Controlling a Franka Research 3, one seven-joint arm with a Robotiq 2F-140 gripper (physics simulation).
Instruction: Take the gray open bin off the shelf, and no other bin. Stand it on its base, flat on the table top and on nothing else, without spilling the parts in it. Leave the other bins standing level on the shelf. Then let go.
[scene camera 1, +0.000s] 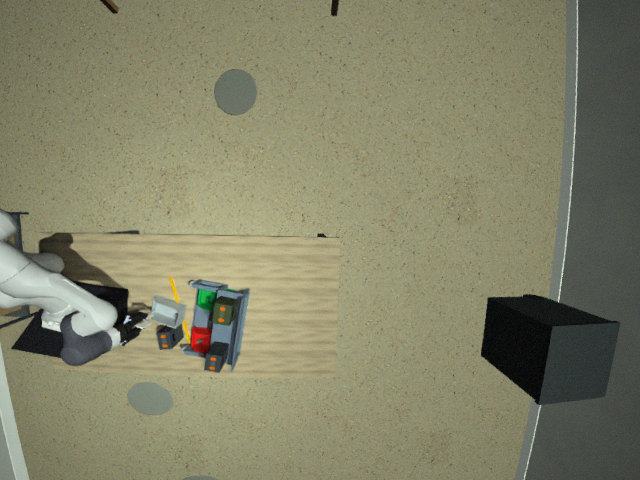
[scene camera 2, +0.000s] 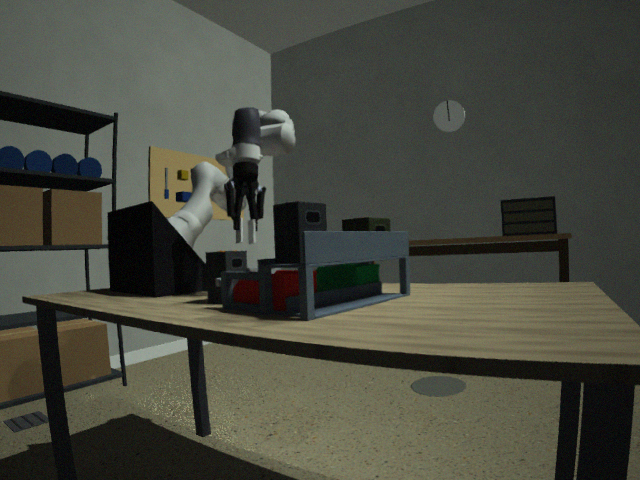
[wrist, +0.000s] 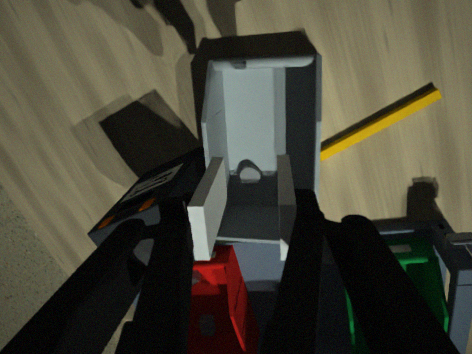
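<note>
The gray open bin (scene camera 1: 166, 311) (wrist: 250, 110) is off the shelf, in front of it, with its opening up and a small round part inside. In the scene camera 2 view other things hide it. A yellow bar passes out of sight at its side; whether the bin rests on the bar or flat on the table cannot be told. My gripper (scene camera 1: 145, 322) (scene camera 2: 246, 237) (wrist: 251, 177) is partly open and empty, above the bin's near end. The shelf (scene camera 2: 356, 245) (wrist: 260, 260) holds a red bin (scene camera 1: 200, 339) (scene camera 2: 284, 289) (wrist: 220, 285) and a green bin (scene camera 1: 206, 298) (scene camera 2: 346, 276) (wrist: 417, 285).
A dark box with orange labels (scene camera 1: 166, 338) (scene camera 2: 235, 260) (wrist: 125, 220) stands close beside the gray bin. The yellow bar (scene camera 1: 174, 289) (wrist: 382, 122) lies on the table (scene camera 1: 289, 304) (scene camera 2: 465, 320). A dark box (scene camera 1: 215, 356) (scene camera 2: 289, 232) and an olive box (scene camera 1: 225, 311) (scene camera 2: 361, 224) are on the shelf.
</note>
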